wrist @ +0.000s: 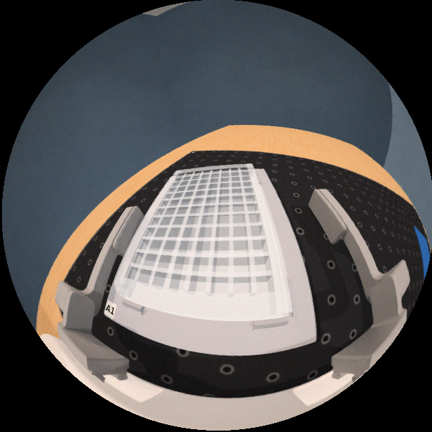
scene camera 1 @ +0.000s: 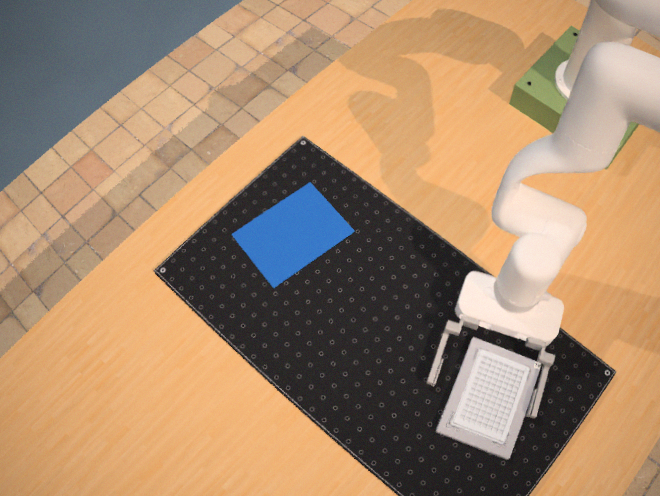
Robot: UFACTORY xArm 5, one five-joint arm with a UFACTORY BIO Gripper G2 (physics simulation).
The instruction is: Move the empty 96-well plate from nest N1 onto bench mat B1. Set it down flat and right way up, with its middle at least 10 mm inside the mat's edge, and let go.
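Frame: origin at the arm's base, x back, y down, z right, level; metres.
Seen in the pictures: end effector, tool point: (scene camera 1: pixel 485 387).
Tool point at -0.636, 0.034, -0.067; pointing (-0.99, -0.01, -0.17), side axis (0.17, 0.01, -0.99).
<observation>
Offsets run from my tool point to a thing's top centre, as dx, dy, dz. Level surfaces: height alone.
The white 96-well plate {-0.007, -0.011, -0.015} (scene camera 1: pixel 489 395) (wrist: pixel 210 225) sits flat in the pale grey nest N1 {-0.007, +0.000, -0.015} (scene camera 1: pixel 476 441) (wrist: pixel 210 334), which has an A1 label at one corner. My gripper (scene camera 1: pixel 481 399) (wrist: pixel 228 223) is open and empty, its fingers on either side of the plate and nest. The finger at the right of the scene view, left in the wrist view, appears close to the nest's side; the other has a wider gap. Exact finger height is hard to tell. The blue mat B1 {dy +0.013} (scene camera 1: pixel 293 234) (wrist: pixel 424 250) lies left and up from the nest in the scene view.
The nest and the blue mat are on a black perforated board {dy +0.015} (scene camera 1: pixel 341 330) (wrist: pixel 227 385) on the wooden table {dy +0.028} (scene camera 1: pixel 133 384) (wrist: pixel 280 137). The arm rises from a green base block (scene camera 1: pixel 538 96) at the upper right of the scene view.
</observation>
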